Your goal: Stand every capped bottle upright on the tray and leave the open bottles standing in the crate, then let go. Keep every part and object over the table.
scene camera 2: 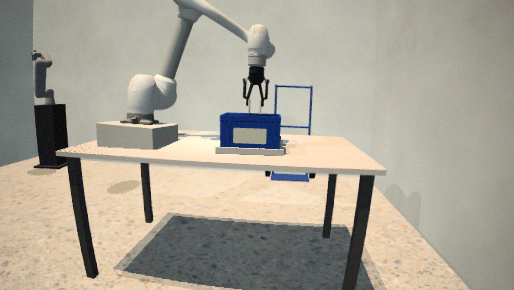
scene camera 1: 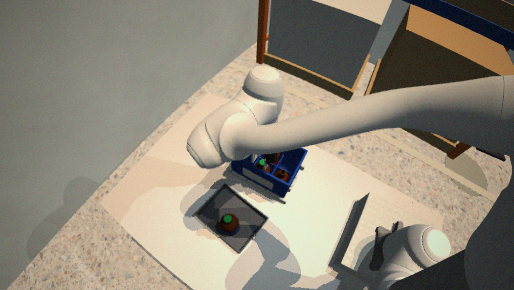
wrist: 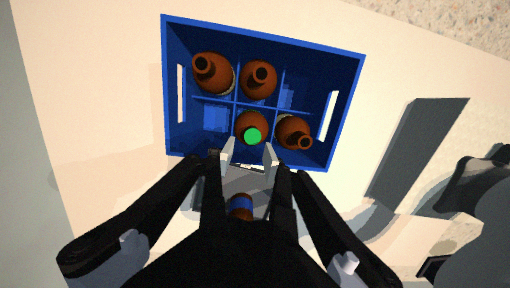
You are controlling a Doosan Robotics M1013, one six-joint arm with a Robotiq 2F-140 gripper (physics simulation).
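Places are measured from the arm's base along level axes (x up, y right, z ahead), in millimetres.
Pixels of known places: gripper, between the fingertips: (scene camera 2: 254, 113) (scene camera 1: 260, 163) (wrist: 249, 148); arm's base, origin of its link: (scene camera 2: 140, 122) (wrist: 474, 185).
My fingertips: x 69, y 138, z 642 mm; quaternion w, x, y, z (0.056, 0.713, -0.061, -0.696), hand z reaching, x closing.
For each thing: its middle in the pictures, then the offset to it from my fingertips. "*": a spot on its surface instead. Level surfaces: height alone.
- blue crate, middle of its body: (wrist: 256, 105) (scene camera 1: 267, 162) (scene camera 2: 251, 132) dz -16, dx -88, dy +63 mm
- brown bottle with a green cap, middle of its body: (wrist: 251, 128) (scene camera 1: 261, 170) dz -6, dx -90, dy +16 mm
- green-capped bottle, middle of its body: (wrist: 240, 220) (scene camera 1: 229, 223) dz +23, dx -93, dy -251 mm
- dark tray, a spot on its surface: (wrist: 245, 181) * dz +9, dx -171, dy -173 mm
- table, height of its surface: dx -176 mm
The blue crate (scene camera 1: 278, 189) (scene camera 2: 225, 131) (wrist: 262, 34) stands upright. A brown bottle with a green cap (scene camera 1: 262, 163) (wrist: 251, 120) stands in its middle compartment on the tray side. Three open brown bottles (wrist: 215, 75) (wrist: 258, 82) (wrist: 292, 132) stand in other compartments. My gripper (scene camera 2: 255, 110) (wrist: 249, 148) is partly open and empty, pointing down, its fingertips near rim height at the crate's tray side. In the wrist view the green cap lies at the gap between them. Another green-capped bottle (scene camera 1: 229, 224) (wrist: 241, 205) stands upright on the dark tray (scene camera 1: 243, 202) (wrist: 245, 181).
The tray is beside the crate. The arm's base stands on a grey block (scene camera 1: 350, 232) (scene camera 2: 125, 135) at one end of the table (scene camera 2: 330, 155). A blue cart (scene camera 2: 293, 86) stands behind the table. A wall runs beyond the table's far end.
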